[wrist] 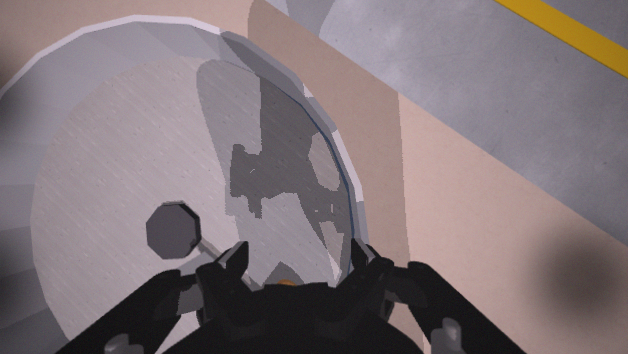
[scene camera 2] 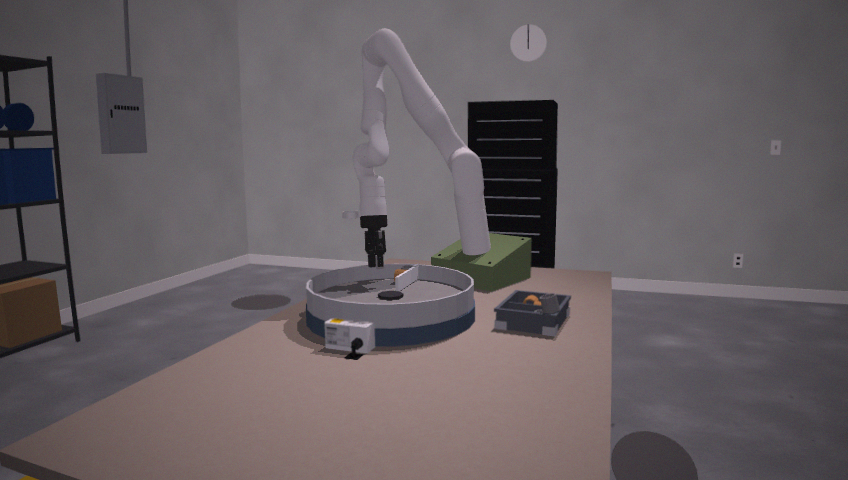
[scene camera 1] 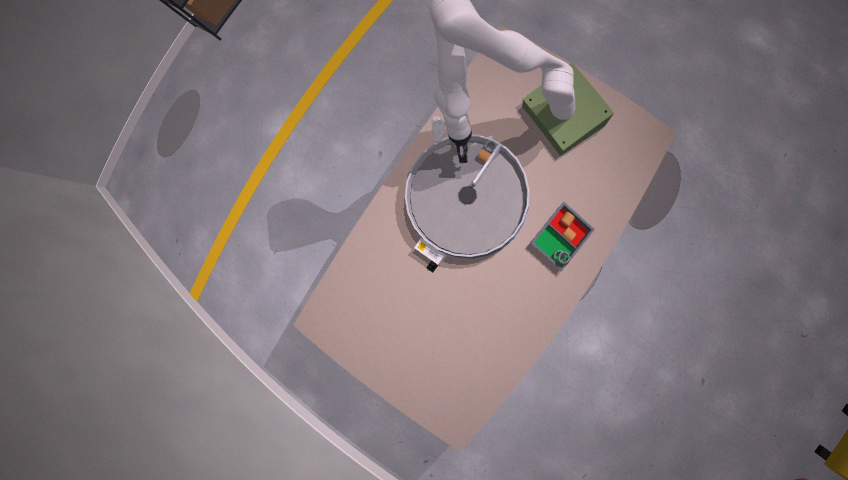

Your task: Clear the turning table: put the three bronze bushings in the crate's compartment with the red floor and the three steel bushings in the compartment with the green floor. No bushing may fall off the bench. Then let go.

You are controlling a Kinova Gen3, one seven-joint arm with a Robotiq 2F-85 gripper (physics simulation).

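Note:
My gripper is open and empty above the turning table, near its rim on the arm's side. A bronze bushing lies on the table against the white bar, beside the gripper; my gripper's body hides most of it in the wrist view. A steel bushing shows partly between it and the rim. In the crate, two bronze bushings lie on the red floor. Steel bushings, apparently two, are on the green floor.
The white bar runs from near the dark hub to the rim. A white box stands at the table's outside wall. The green base bears the arm.

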